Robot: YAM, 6 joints.
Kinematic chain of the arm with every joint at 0, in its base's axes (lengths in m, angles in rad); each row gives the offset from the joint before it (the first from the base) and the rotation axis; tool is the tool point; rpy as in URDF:
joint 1: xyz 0 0 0.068 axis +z
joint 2: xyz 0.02 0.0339 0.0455 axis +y
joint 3: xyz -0.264 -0.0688 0 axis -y
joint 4: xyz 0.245 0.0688 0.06 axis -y
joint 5: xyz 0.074 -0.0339 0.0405 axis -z
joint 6: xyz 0.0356 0 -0.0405 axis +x
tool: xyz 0 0 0 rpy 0 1.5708 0
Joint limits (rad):
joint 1: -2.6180..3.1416
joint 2: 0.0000..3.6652
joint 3: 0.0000..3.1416
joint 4: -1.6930..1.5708
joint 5: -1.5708..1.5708
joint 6: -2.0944..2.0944
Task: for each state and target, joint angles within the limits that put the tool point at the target. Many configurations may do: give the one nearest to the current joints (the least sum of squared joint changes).
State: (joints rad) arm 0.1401 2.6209 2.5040 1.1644 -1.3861 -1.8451
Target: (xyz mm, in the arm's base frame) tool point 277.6 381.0 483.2
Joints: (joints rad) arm 0.8689 2.4191 2.6542 0.9998 -1.2731 -1.8451
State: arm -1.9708 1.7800 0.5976 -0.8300 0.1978 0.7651
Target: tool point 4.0 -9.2 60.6
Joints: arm -1.8715 1.8731 0.0796 -0.8431 -0.1849 0.7651
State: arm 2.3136 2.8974 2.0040 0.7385 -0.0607 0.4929
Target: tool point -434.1 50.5 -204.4
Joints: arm 3.0158 3.1334 1.6413 0.6638 -0.1225 0.4929
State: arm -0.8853 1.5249 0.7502 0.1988 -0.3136 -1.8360
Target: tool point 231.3 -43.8 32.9
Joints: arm -0.2438 1.8774 0.4855 0.1316 -0.3839 -1.8360
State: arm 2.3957 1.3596 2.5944 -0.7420 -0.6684 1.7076
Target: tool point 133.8 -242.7 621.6
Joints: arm 2.1562 0.9065 2.8884 -0.6042 -0.6866 1.7076
